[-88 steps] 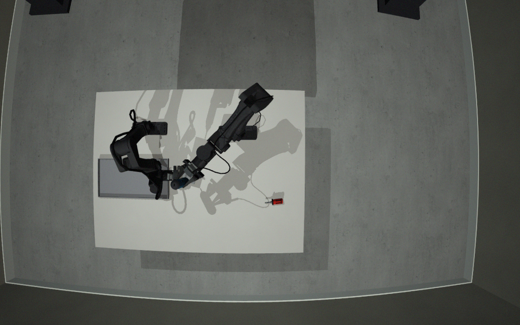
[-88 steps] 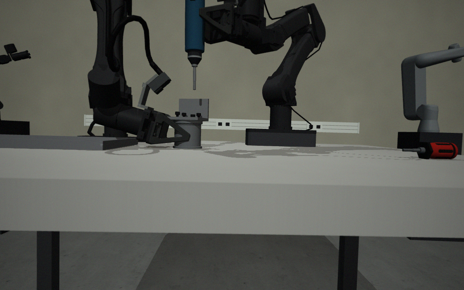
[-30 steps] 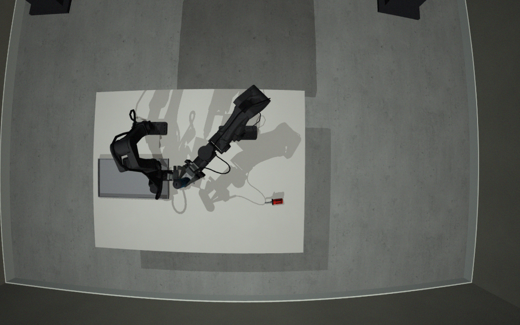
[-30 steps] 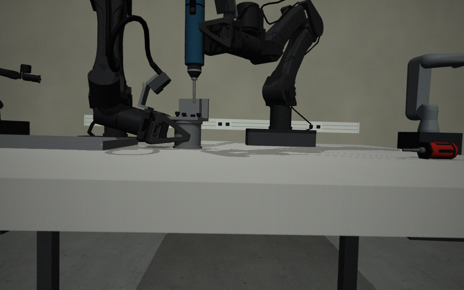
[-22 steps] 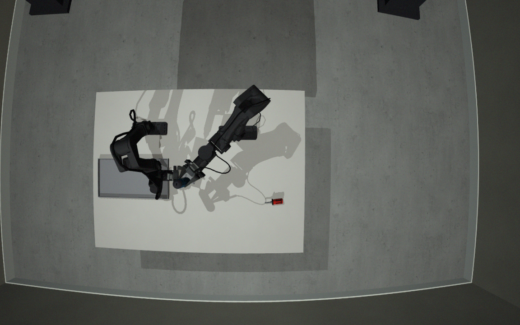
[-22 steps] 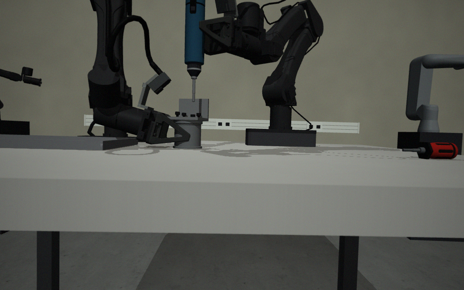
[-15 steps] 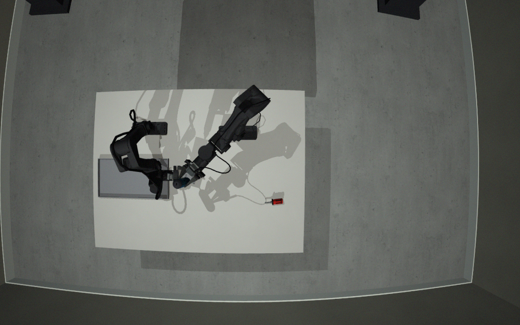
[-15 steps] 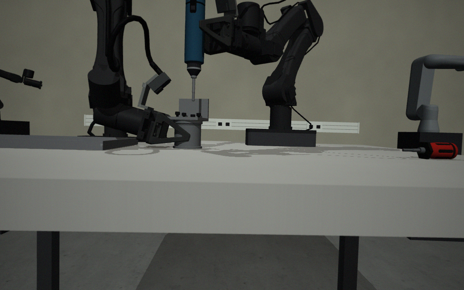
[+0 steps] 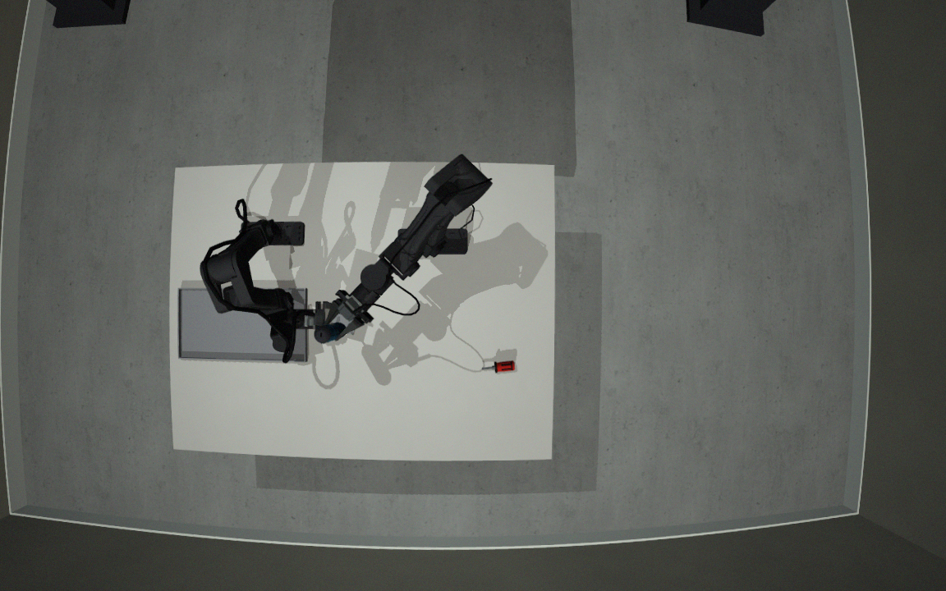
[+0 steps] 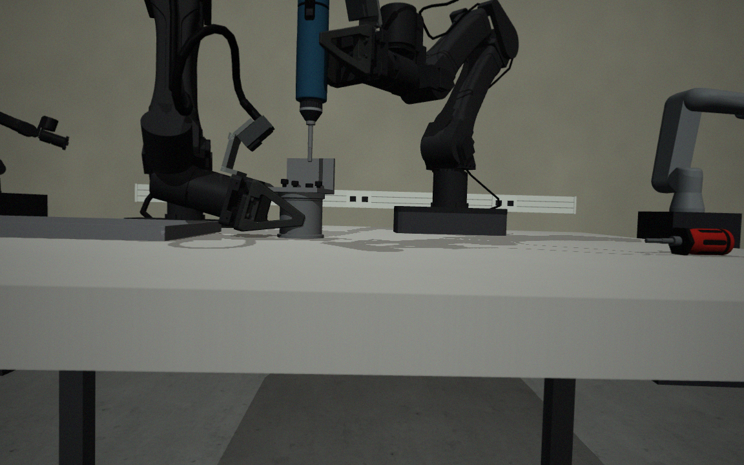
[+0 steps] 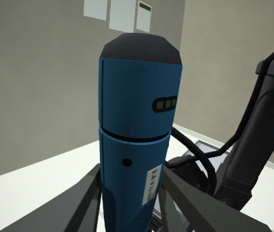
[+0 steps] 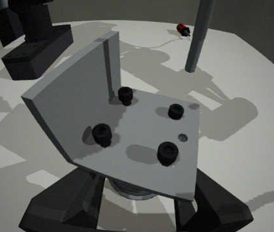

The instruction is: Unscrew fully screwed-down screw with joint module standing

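Now: the joint module right at my right hand. The rest, counted from my right hand: flat grey plate (340 mm to the right, 40 mm ahead, 20 mm below); then grey l-shaped bracket (50 mm above); then screwdriver bit (100 mm above, 20 mm ahead, 10 mm to the left).
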